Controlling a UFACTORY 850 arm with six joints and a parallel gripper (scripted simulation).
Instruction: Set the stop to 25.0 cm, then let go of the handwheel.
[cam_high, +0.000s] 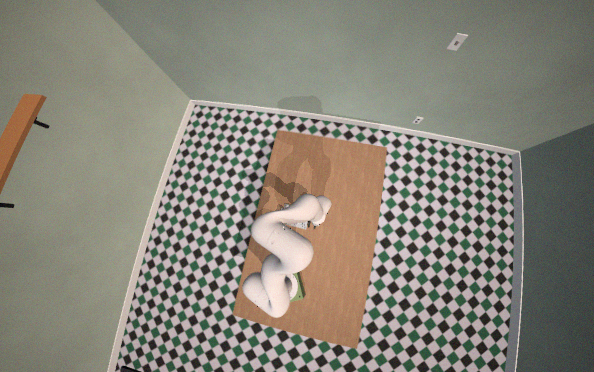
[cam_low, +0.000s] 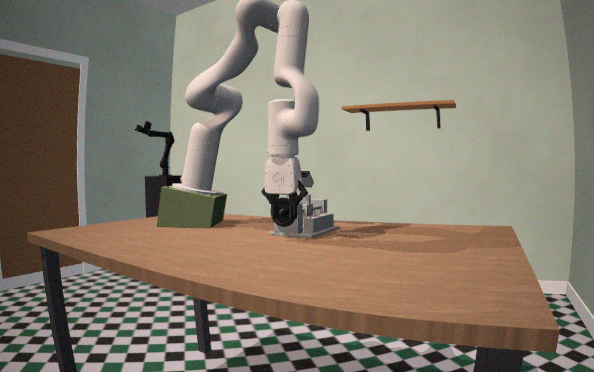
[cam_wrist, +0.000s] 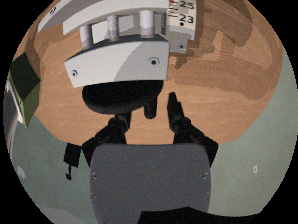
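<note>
The handwheel lies 20 mm to the left of my hand.
</note>
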